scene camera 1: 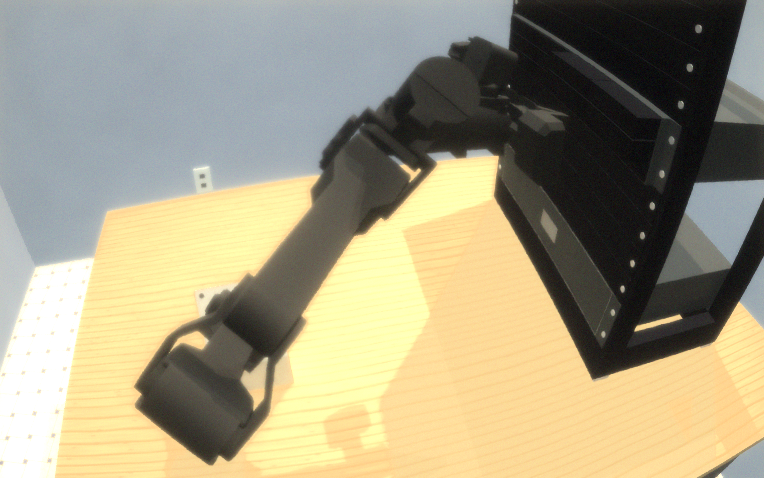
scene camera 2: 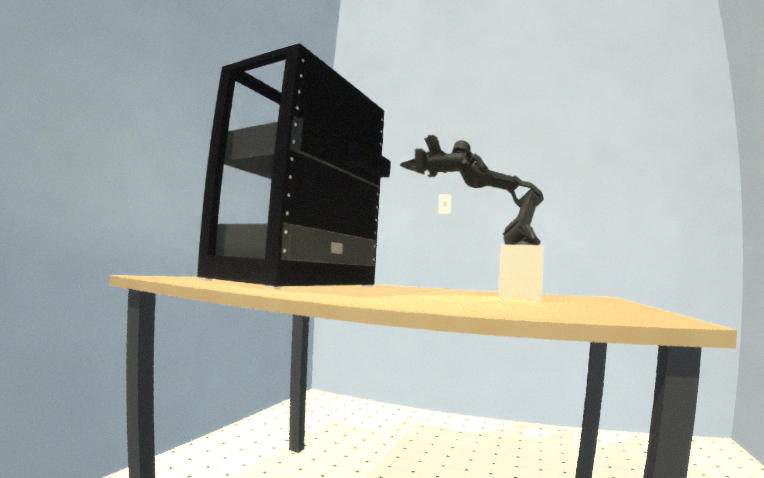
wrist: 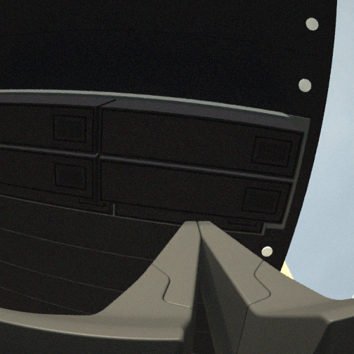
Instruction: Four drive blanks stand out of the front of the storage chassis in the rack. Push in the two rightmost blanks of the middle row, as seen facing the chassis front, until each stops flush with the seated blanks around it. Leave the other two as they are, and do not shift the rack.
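Seen in the pictures: gripper, fingertip midpoint: (scene camera 1: 567,119) (scene camera 2: 400,165); arm's base at its link origin: (scene camera 2: 523,263).
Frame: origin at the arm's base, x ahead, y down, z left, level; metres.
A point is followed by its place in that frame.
The storage chassis (wrist: 200,99) (scene camera 1: 597,70) {z 0.049, x 0.489, y -0.326 m} sits in the black rack (wrist: 280,60) (scene camera 1: 616,338) {z -0.131, x 0.508, y -0.004 m} (scene camera 2: 274,225) {z 0.373, x 0.531, y -0.053 m}. In the wrist view, an upper right blank (wrist: 195,140) and a blank below it (wrist: 185,189) stand one above the other. Left of them are another upper blank (wrist: 30,125) and a lower blank (wrist: 30,167). Part of a further row shows beneath; exact depths are hard to tell in the dark. A dark block (scene camera 2: 385,166) {z -0.063, x 0.452, y -0.299 m} juts from the front in scene camera 2. My gripper (wrist: 196,232) (scene camera 2: 402,165) {z -0.042, x 0.390, y -0.296 m} is shut and empty, a small gap in front of that block. Its tips appear below the right-hand blanks in the wrist view.
The rack stands on the wooden table (scene camera 1: 349,315) {z 0.099, x 0.166, y 0.097 m} (scene camera 2: 450,315) {z 0.524, x 0.060, y 0.098 m}. Pale screws (wrist: 267,251) line its right upright. A grey panel with a light label (scene camera 1: 548,225) {z 0.123, x 0.504, y -0.017 m} (scene camera 2: 336,248) {z 0.124, x 0.504, y -0.016 m} fills the rack's bottom. The arm stands on a pale pedestal (scene camera 2: 521,273) {z 0.044, x 0.000, y 0.028 m}.
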